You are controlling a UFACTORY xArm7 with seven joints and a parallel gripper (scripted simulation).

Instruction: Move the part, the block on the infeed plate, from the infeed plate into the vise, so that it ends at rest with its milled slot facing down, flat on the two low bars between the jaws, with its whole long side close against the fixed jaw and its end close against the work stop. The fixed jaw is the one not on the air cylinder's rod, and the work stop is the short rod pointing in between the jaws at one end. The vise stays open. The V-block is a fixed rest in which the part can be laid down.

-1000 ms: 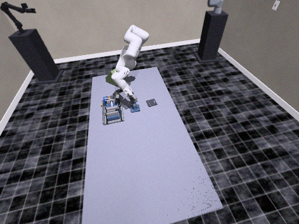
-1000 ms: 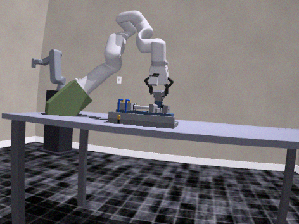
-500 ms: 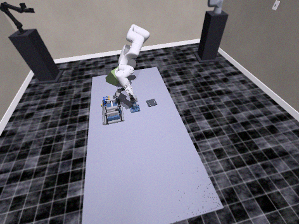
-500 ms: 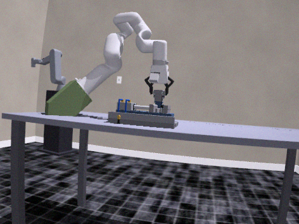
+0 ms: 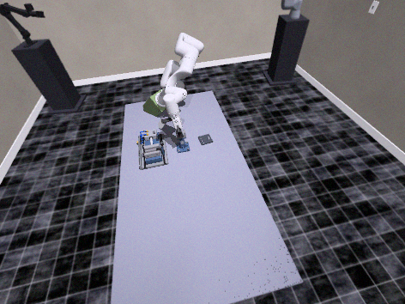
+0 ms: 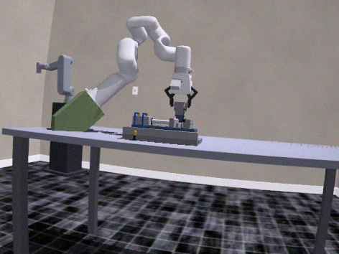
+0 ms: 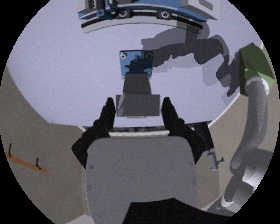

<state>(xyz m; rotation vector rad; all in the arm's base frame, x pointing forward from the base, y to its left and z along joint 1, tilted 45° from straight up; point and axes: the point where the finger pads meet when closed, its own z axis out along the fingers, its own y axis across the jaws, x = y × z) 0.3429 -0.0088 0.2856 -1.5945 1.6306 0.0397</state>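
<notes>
My hand is 10 mm above the part. The rest, counted from my hand: air cylinder 80 mm behind, 220 mm to the right, 90 mm below; blue vise bed 10 mm ahead, 210 mm to the right, 130 mm below.
</notes>
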